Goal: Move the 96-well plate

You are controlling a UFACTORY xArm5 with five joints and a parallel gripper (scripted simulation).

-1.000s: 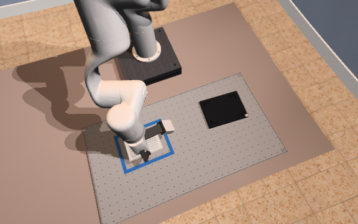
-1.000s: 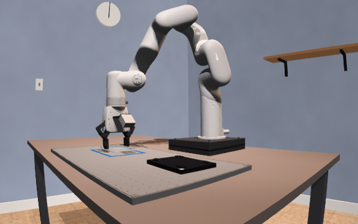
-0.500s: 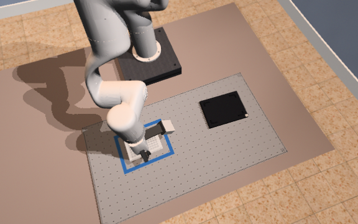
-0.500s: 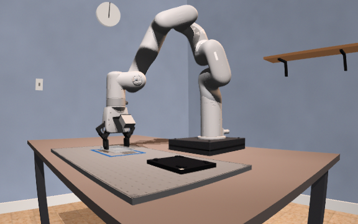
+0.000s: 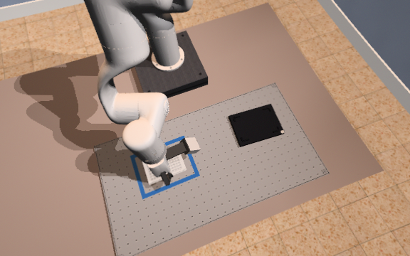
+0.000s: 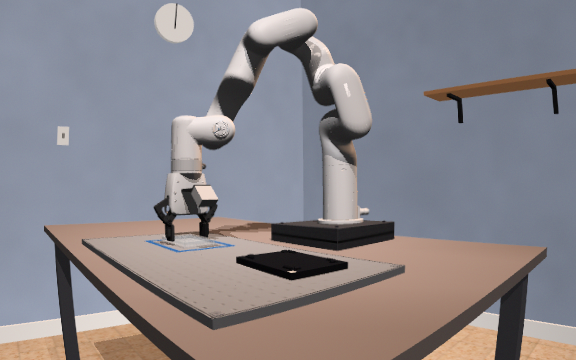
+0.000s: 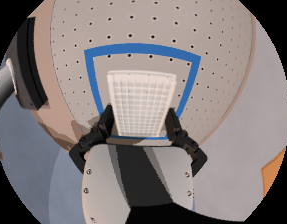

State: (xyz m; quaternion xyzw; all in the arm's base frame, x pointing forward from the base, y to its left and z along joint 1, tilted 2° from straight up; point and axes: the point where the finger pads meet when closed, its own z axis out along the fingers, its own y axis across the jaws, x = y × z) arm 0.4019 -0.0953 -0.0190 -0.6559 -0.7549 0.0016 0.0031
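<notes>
Now: the 96-well plate 1 cm below my hand. Also, from my hand: black plate nest 34 cm to the left, 6 cm behind, 1 cm below.
</notes>
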